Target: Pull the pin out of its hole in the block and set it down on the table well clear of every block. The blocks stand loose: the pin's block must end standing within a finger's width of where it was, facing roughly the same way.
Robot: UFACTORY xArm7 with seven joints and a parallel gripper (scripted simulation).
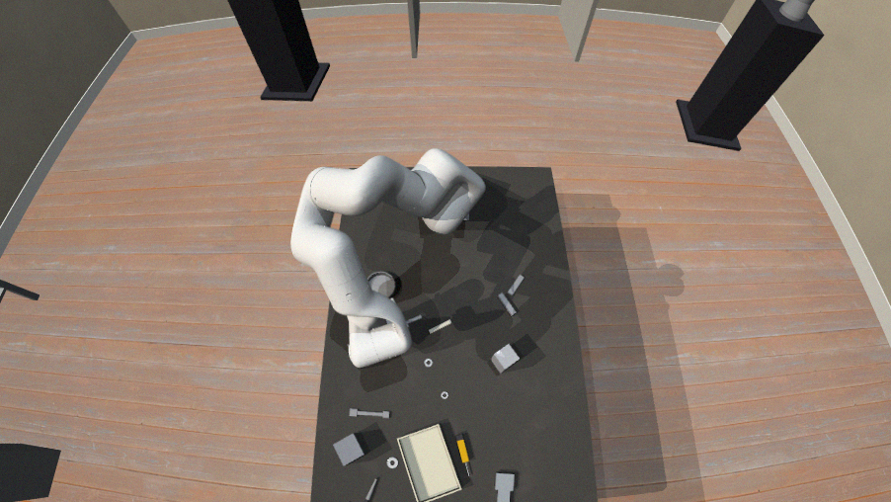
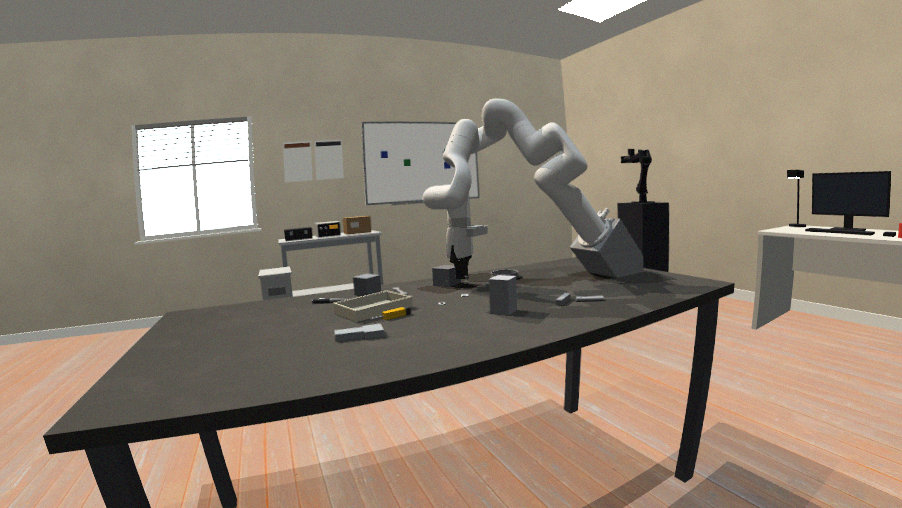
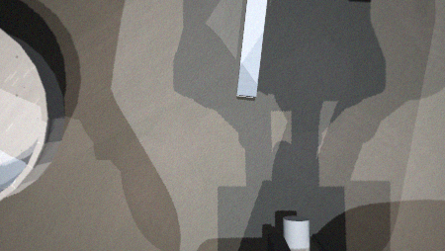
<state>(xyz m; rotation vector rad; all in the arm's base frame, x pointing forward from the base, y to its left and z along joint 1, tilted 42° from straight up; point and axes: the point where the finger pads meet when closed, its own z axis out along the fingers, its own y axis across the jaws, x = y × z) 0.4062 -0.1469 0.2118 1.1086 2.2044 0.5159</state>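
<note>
Now: hand 8 cm past the grey bar, 7 cm to the right of it and 4 cm above it. Also, from my hand: round dish: 18 cm behind, 5 cm to the right, 4 cm below; then cream bar: 7 cm behind, 16 cm to the left, 4 cm below; then taller grey block: 36 cm to the left, 1 cm above.
</note>
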